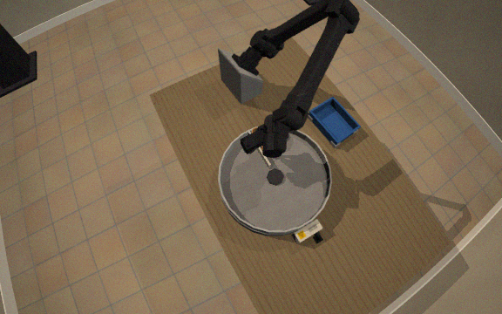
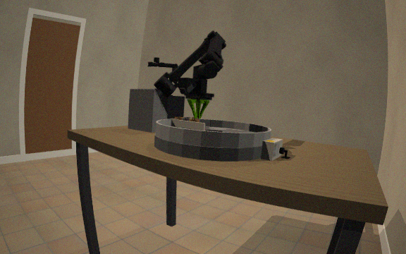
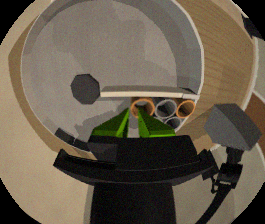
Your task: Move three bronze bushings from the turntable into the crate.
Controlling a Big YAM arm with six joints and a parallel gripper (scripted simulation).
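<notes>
The blue crate is 340 mm to the left of my hand, 80 mm below it and 20 mm behind it. Round my hand: grey turntable: 90 mm ahead, 50 mm below, 20 mm to the right.
</notes>
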